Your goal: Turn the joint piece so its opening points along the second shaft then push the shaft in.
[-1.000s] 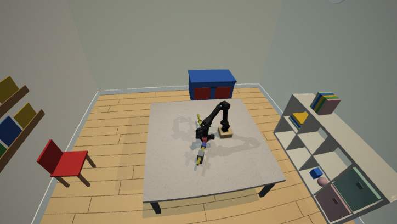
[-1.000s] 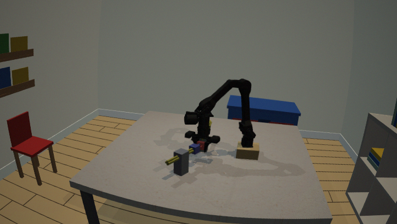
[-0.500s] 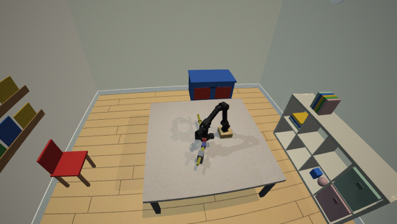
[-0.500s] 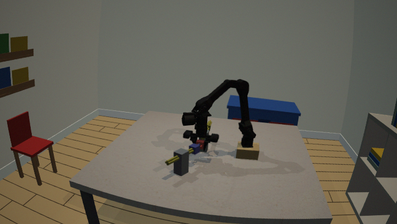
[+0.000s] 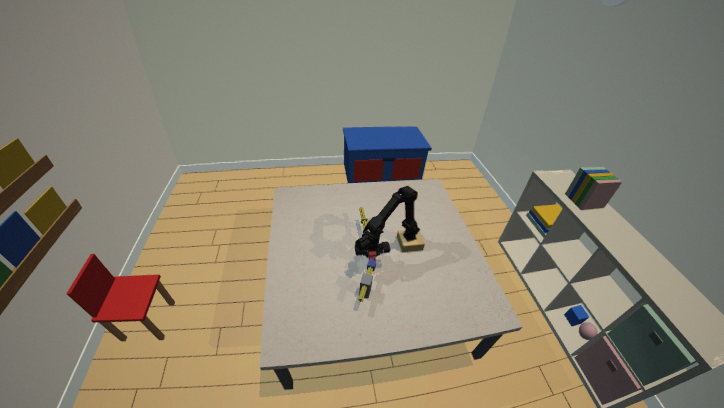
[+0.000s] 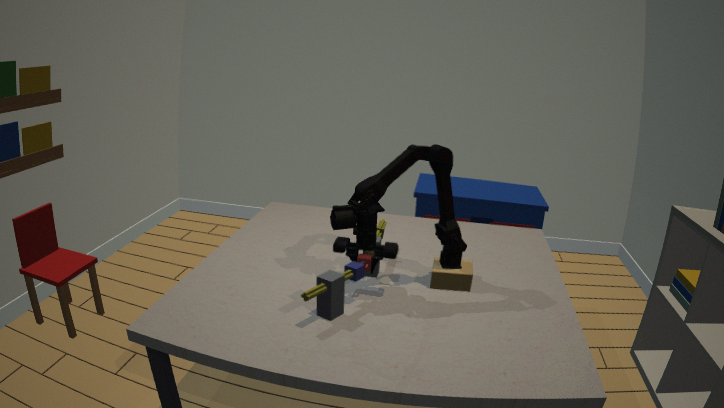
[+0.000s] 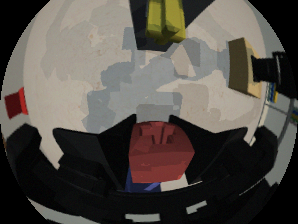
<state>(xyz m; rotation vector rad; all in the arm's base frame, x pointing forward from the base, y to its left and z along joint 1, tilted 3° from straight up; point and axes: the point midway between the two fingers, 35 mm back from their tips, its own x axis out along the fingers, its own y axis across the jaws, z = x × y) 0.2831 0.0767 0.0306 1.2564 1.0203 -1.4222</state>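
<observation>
Right now the red joint piece is 40 mm above my gripper tip and 20 mm to the left of it.
</observation>
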